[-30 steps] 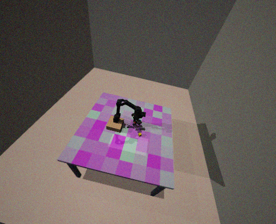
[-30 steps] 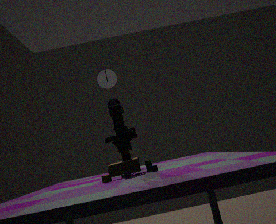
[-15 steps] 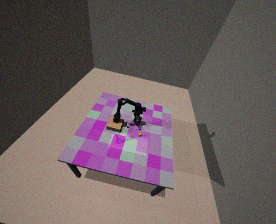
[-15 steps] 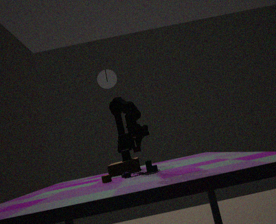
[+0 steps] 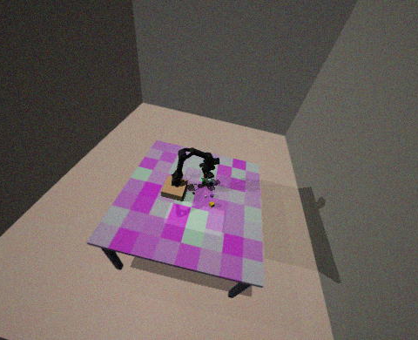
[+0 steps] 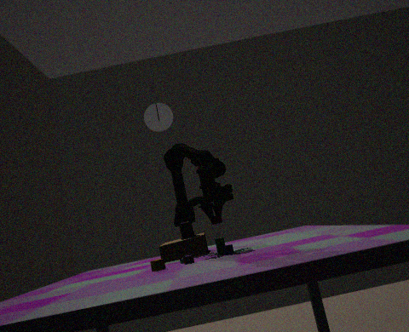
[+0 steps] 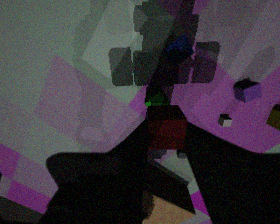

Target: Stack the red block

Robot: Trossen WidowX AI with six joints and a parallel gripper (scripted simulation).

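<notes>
Now: gripper tip 80 mm short of the blue block and 100 mm above it. From my gripper tip the other things lie so: yellow block: 70 mm ahead, 240 mm to the right, 100 mm below; red block: 10 mm above.
</notes>
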